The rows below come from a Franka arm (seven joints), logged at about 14 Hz.
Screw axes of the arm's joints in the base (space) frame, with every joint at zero. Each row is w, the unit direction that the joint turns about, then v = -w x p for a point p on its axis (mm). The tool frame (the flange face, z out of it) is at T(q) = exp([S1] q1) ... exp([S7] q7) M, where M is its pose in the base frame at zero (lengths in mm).
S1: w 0 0 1 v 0 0 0
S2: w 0 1 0 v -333 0 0
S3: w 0 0 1 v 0 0 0
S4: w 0 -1 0 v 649 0 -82.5
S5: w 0 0 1 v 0 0 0
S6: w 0 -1 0 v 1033 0 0
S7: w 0 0 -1 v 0 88 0
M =
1 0 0 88
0 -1 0 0
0 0 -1 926
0 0 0 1
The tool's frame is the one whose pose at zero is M.
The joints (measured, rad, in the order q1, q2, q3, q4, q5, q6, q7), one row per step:
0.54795 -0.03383 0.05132 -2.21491 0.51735 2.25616 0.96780
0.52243 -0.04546 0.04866 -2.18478 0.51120 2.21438 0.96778
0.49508 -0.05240 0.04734 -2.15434 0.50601 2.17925 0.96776
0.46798 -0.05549 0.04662 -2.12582 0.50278 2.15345 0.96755
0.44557 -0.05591 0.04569 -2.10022 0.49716 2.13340 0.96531
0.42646 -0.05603 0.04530 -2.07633 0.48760 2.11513 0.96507
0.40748 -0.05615 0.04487 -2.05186 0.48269 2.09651 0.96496
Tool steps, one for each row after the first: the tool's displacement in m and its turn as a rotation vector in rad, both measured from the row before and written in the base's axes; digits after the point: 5 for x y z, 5 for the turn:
0.00930 -0.00864 0.01666 0.00781 -0.00123 -0.00767
0.00993 -0.00933 0.01504 0.00712 -0.00341 -0.01135
0.01011 -0.00962 0.01300 0.00734 -0.00622 -0.01517
0.00881 -0.00836 0.01069 0.00383 -0.00850 -0.01016
0.00740 -0.00725 0.00983 -0.00050 -0.00926 -0.00727
0.00708 -0.00729 0.01022 0.00294 -0.00763 -0.00934

